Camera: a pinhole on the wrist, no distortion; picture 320 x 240 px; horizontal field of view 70.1 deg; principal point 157.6 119.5 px. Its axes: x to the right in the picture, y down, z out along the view. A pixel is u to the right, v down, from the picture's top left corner.
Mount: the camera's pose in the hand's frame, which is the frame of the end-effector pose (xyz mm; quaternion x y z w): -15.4 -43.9 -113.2 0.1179 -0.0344 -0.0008 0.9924
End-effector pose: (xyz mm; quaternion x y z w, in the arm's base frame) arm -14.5 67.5 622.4 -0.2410 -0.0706 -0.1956 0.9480
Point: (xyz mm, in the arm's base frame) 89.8 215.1 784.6
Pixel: outside the picture
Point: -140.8 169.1 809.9
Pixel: 110.0 169.8
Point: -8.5 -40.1 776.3
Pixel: 274.2 55.3
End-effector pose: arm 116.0 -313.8 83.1 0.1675 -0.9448 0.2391 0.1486
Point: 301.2 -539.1 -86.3
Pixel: 75.1 79.7
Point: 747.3 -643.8 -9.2
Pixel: outside the picture
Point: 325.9 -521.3 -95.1
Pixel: 54.5 83.6
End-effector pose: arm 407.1 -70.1 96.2 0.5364 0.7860 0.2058 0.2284
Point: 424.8 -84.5 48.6
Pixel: 178.2 214.0
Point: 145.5 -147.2 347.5
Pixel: behind the camera
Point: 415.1 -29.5 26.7
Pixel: 259.1 210.4
